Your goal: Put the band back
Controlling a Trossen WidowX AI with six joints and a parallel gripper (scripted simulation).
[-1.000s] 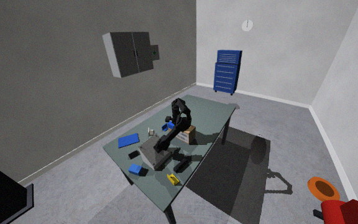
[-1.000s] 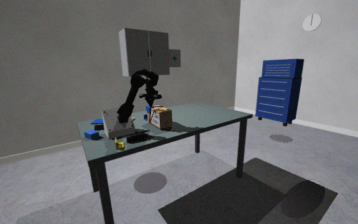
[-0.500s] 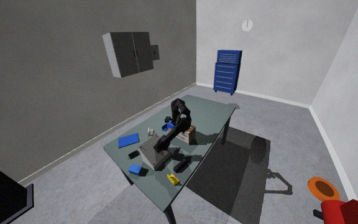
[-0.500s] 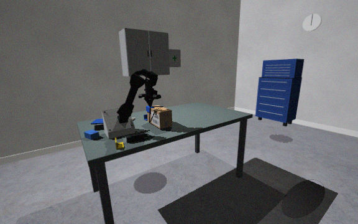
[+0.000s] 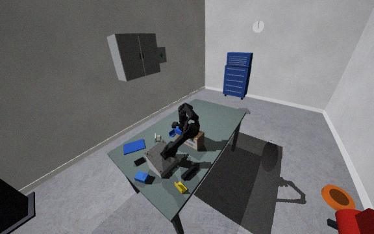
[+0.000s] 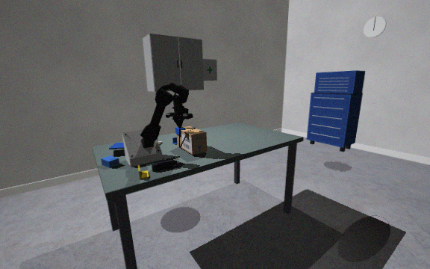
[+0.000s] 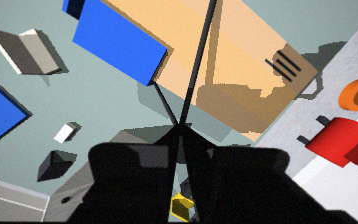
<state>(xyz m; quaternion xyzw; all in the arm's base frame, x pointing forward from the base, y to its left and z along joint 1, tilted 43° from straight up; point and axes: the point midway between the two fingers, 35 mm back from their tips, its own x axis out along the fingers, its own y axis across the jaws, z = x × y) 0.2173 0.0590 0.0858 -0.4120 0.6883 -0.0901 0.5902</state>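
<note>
My gripper is now 8 cm short of the carton, 1 cm to the right of it and 13 cm above it. The rest, counted from my hand: flat blue pad: 29 cm behind, 42 cm to the left, 20 cm below; then small white item: 23 cm behind, 22 cm to the left, 20 cm below.
</note>
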